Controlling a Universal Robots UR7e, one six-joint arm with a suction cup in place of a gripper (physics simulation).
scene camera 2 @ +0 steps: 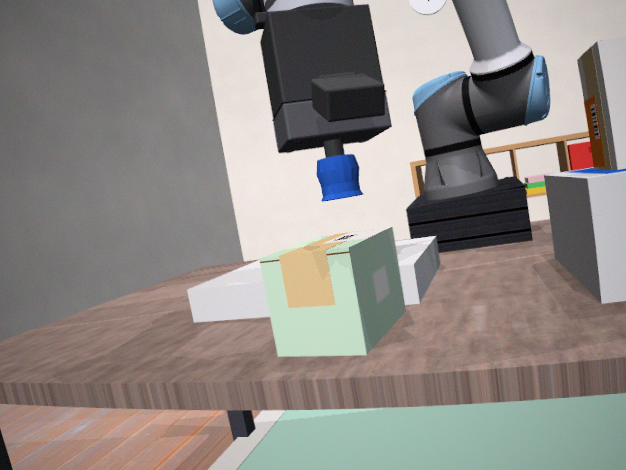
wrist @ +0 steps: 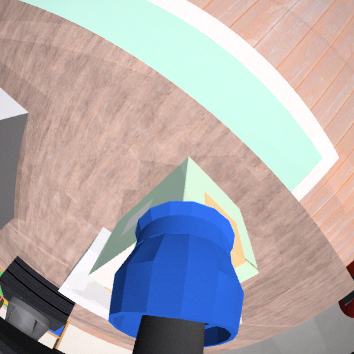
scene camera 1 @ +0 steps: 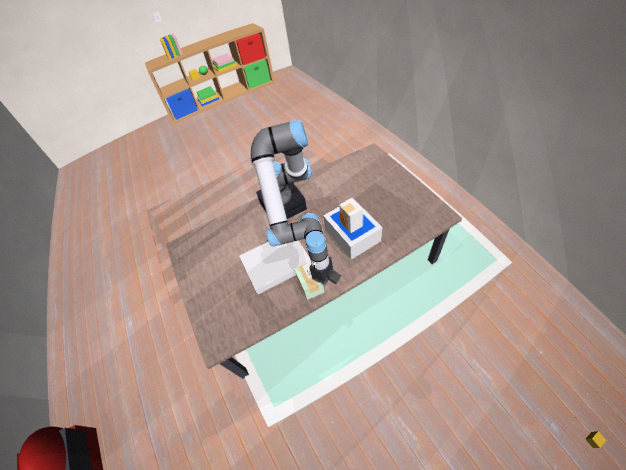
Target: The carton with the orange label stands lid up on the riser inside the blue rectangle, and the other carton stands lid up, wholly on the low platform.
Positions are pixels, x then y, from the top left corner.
Labels:
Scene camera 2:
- my suction cup: 338,176
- pale green carton: 336,295, on the table
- white riser: 579,201
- low white platform: 240,294, on the table
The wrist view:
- my suction cup: 180,267
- pale green carton: 187,182
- white riser: 21,114
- low white platform: 77,286
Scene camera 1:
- white riser: 353,244
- low white platform: 267,266

